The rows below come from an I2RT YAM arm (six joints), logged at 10 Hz.
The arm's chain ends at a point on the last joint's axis. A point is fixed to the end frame.
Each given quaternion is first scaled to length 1.
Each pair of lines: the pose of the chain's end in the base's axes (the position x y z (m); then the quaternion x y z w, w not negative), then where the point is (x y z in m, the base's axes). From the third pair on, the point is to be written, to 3 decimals.
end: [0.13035 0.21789 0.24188 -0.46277 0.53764 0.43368 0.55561]
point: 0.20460 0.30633 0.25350
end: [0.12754 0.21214 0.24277 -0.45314 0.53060 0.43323 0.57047]
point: 0.20309 0.29888 0.25821
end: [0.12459 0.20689 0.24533 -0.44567 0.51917 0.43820 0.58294]
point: 0.200 0.293 0.265
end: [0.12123 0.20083 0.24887 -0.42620 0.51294 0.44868 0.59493]
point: 0.198 0.285 0.272
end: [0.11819 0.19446 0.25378 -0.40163 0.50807 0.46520 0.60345]
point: 0.196 0.276 0.280
